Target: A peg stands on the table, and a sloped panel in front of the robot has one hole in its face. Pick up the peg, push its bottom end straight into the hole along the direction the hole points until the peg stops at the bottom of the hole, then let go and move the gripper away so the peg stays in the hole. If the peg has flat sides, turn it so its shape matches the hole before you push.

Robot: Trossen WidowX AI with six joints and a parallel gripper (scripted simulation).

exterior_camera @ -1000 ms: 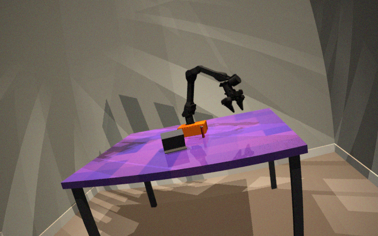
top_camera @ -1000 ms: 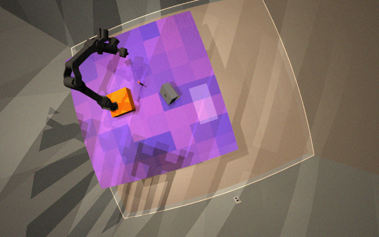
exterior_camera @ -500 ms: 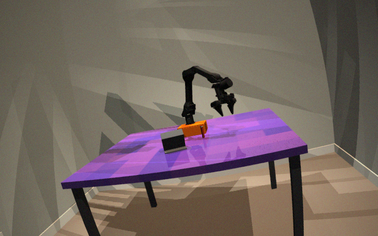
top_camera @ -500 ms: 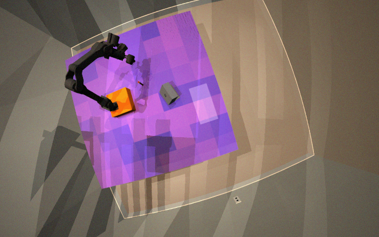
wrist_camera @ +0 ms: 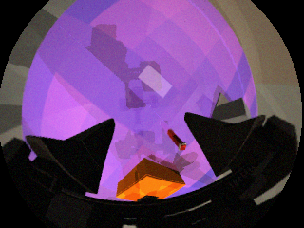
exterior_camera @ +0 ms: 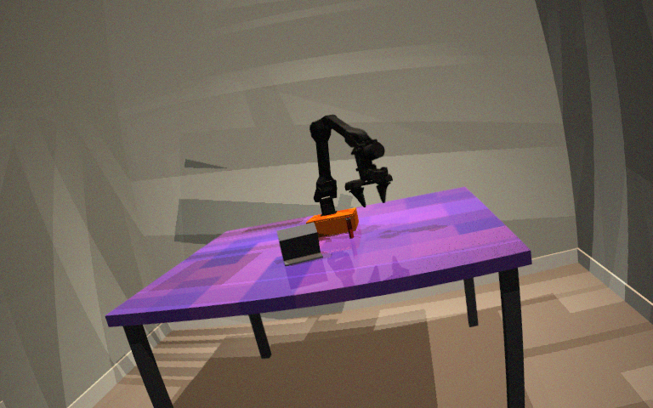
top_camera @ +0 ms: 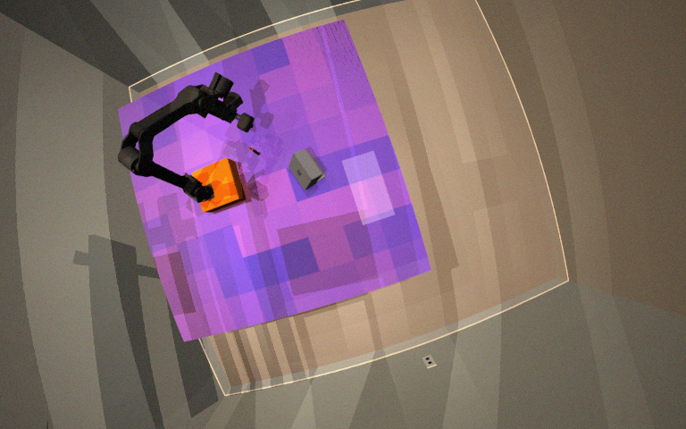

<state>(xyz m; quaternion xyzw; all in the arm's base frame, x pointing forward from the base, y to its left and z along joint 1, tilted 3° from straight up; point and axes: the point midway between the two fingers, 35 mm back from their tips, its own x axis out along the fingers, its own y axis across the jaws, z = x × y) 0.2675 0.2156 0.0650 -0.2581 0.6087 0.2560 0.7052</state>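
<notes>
Right now the dark red peg is 10 mm behind my gripper tip, 110 mm to the right of it and 50 mm below it. From my gripper tip the other things lie so: grey sloped panel: 180 mm ahead, 260 mm to the right, 60 mm below.
</notes>
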